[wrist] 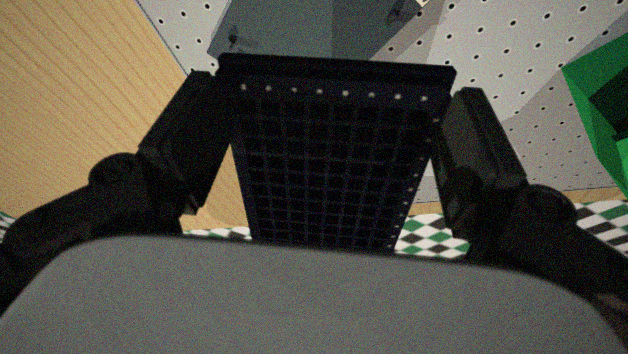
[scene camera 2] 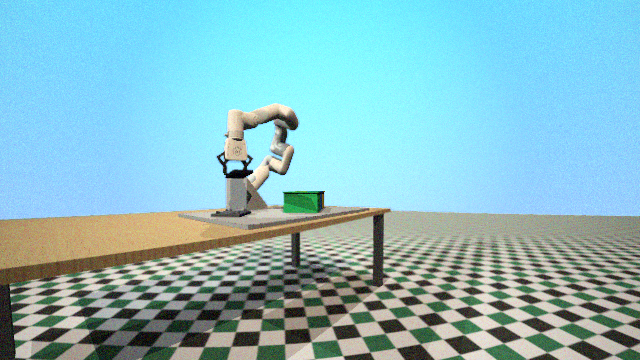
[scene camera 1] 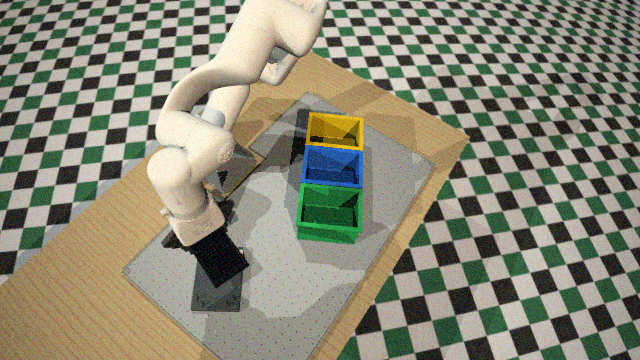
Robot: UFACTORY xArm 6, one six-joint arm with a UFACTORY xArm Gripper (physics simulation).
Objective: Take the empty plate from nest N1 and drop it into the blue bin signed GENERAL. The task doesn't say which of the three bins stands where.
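Pixels of known places: gripper, fingertip midpoint: (wrist: 331,112) (scene camera 2: 235,175) (scene camera 1: 206,238); arm's base at its link origin: (scene camera 2: 246,191).
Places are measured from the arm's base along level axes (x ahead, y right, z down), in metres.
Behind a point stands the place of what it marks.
The black plate (scene camera 1: 220,257) @[z -0.085, x 0.324, y 0.239 m] (scene camera 2: 239,174) @[z -0.074, x 0.331, y 0.246 m] (wrist: 335,165) @[z -0.075, x 0.293, y 0.229 m], with a grid of empty-looking wells, is held in the air by my gripper (scene camera 2: 237,170) @[z -0.074, x 0.264, y 0.227 m] (wrist: 331,112) @[z -0.074, x 0.264, y 0.227 m], which is shut on its two sides. The dark grey nest (scene camera 1: 216,301) @[z 0.087, x 0.335, y 0.302 m] (scene camera 2: 231,213) @[z 0.087, x 0.343, y 0.290 m] (wrist: 280,30) @[z 0.087, x 0.294, y 0.283 m] lies below the plate and apart from it; its label does not show. The blue bin (scene camera 1: 325,156) @[z 0.031, x 0.283, y -0.197 m] stands between the yellow and green bins in scene camera 1. No sign can be read on it. It is mostly hidden behind the green bin in scene camera 2.
The green bin (scene camera 1: 327,234) @[z 0.048, x 0.440, y -0.010 m] (scene camera 2: 301,202) @[z 0.050, x 0.444, y -0.014 m] (wrist: 597,132) @[z 0.058, x 0.422, y 0.002 m] stands on the blue bin's near side, the yellow bin (scene camera 1: 332,125) @[z 0.038, x 0.221, y -0.313 m] on its far side. All stand on the perforated grey board (scene camera 1: 280,295) @[z 0.099, x 0.444, y 0.183 m], on the wooden table (scene camera 1: 65,280) @[z 0.111, x -0.017, y 0.540 m]. A grey slanted panel (scene camera 2: 257,196) @[z 0.028, x 0.108, y -0.004 m] stands near the arm's base.
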